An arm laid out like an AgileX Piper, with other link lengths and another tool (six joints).
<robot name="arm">
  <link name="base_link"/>
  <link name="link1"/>
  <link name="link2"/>
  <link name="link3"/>
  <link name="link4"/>
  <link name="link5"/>
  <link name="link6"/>
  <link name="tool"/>
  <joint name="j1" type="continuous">
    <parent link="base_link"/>
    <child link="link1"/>
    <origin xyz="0 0 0.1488" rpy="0 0 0"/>
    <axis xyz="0 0 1"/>
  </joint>
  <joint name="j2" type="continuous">
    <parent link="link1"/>
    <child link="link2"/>
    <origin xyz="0 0 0" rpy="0 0 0"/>
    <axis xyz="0 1 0"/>
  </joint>
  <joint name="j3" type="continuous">
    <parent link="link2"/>
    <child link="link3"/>
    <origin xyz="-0.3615 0 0.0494" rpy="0 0 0"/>
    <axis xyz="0 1 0"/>
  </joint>
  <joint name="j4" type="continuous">
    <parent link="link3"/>
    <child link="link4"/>
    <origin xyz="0.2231 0 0.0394" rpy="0 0 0"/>
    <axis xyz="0.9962 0 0.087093"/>
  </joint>
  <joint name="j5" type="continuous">
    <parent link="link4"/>
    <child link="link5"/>
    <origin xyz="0 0 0" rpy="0 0 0"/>
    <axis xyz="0 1 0"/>
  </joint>
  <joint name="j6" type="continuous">
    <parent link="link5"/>
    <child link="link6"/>
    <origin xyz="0.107 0 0.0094" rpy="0 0 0"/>
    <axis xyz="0.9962 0 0.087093"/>
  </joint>
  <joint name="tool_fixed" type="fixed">
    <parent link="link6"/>
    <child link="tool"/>
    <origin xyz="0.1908 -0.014 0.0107" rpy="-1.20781 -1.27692 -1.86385"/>
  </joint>
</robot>
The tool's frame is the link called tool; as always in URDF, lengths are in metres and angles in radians. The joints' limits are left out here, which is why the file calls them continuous.
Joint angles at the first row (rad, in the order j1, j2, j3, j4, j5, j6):
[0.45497, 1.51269, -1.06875, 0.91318, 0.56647, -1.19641]
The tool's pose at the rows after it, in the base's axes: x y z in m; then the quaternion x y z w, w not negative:
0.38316 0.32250 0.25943 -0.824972 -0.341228 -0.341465 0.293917
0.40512 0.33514 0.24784 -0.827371 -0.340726 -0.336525 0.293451
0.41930 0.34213 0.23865 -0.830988 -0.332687 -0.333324 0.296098
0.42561 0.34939 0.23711 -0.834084 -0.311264 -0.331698 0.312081
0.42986 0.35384 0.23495 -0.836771 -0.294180 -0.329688 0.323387
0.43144 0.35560 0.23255 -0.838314 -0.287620 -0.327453 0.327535
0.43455 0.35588 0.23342 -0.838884 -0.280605 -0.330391 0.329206
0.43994 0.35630 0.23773 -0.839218 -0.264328 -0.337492 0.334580
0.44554 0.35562 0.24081 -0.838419 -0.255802 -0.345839 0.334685
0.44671 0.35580 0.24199 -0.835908 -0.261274 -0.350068 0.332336
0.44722 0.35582 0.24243 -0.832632 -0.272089 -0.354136 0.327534
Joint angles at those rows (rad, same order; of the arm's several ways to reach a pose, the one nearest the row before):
[0.47385, 1.61428, -1.16044, 0.91316, 0.56243, -1.19882]
[0.47783, 1.69372, -1.22599, 0.91441, 0.55783, -1.19880]
[0.47780, 1.74340, -1.26031, 0.92962, 0.54919, -1.19887]
[0.47819, 1.76718, -1.27232, 0.98279, 0.54174, -1.19879]
[0.47818, 1.78359, -1.27672, 1.02416, 0.53468, -1.19993]
[0.47820, 1.79229, -1.27790, 1.04012, 0.53254, -1.20079]
[0.47818, 1.79507, -1.27893, 1.05300, 0.52289, -1.20087]
[0.47818, 1.79535, -1.27894, 1.08476, 0.50357, -1.20086]
[0.47818, 1.79624, -1.27897, 1.10755, 0.48370, -1.21177]
[0.47818, 1.79623, -1.27896, 1.11514, 0.48036, -1.23315]
[0.47817, 1.79624, -1.27895, 1.11626, 0.47952, -1.26001]

